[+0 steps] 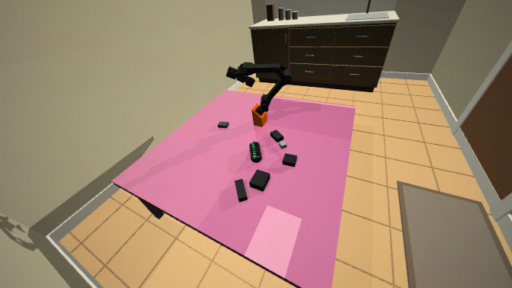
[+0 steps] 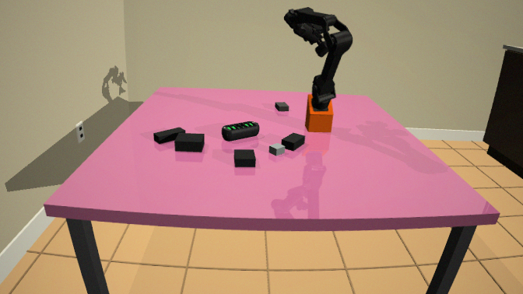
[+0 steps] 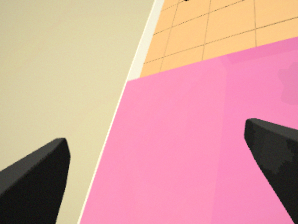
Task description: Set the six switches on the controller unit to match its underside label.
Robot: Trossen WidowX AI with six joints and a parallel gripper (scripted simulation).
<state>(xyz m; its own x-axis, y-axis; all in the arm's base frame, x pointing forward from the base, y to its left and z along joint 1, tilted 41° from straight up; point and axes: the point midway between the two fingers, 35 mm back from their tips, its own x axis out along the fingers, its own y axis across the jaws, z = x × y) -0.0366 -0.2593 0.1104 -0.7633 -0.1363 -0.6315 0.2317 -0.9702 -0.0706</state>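
Now: the small grey cube 370 mm to the left of my gripper tip, 340 mm below it and 270 mm ahead of it. Round my gripper tip: long dark bar 660 mm ahead, 340 mm below, 250 mm to the left.
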